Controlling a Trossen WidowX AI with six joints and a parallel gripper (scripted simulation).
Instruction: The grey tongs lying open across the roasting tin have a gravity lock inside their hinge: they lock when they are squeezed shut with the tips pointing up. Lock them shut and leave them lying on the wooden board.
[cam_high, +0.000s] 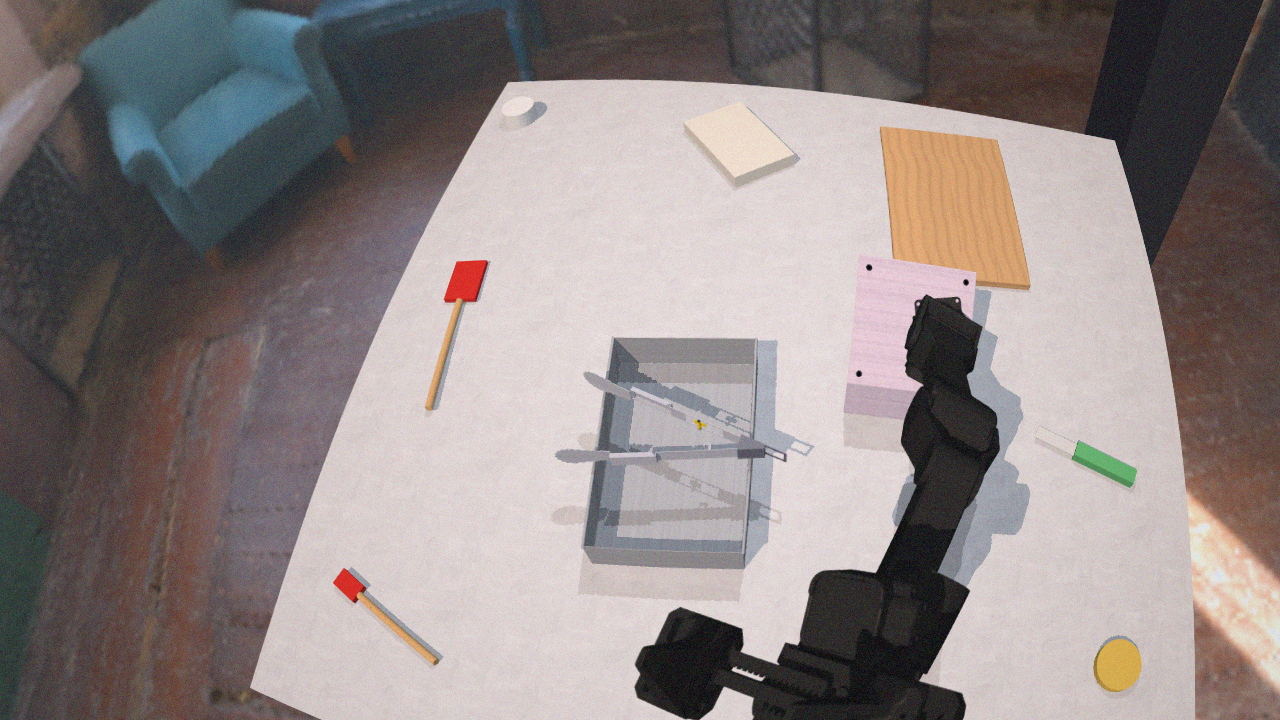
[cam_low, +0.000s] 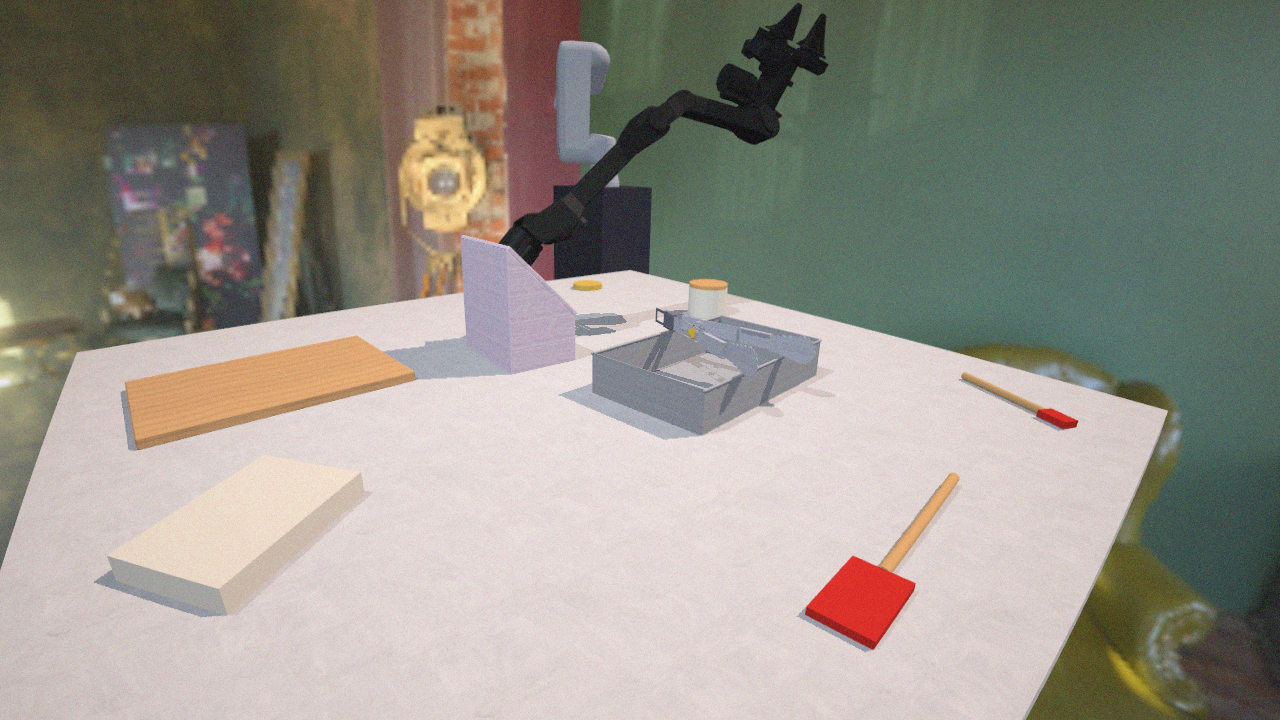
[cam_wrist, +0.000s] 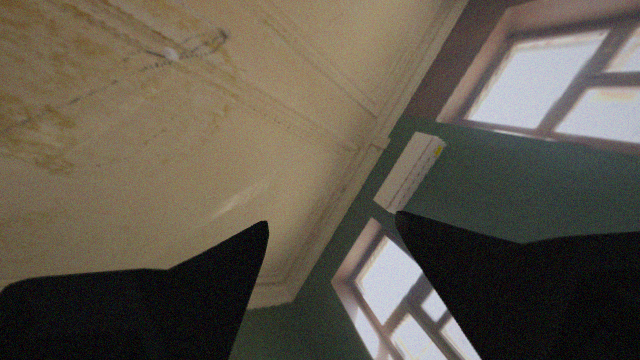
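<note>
The grey roasting tin lies 11 cm ahead of my gripper tip, 43 cm to the right of it and 59 cm below it. The rest, counted from my gripper tip: orange-lidded jar 14 cm behind, 10 cm to the right, 58 cm below; then wooden board 33 cm behind, 91 cm to the right, 61 cm below; then green-handled knife 47 cm behind, 42 cm to the right, 61 cm below.
</note>
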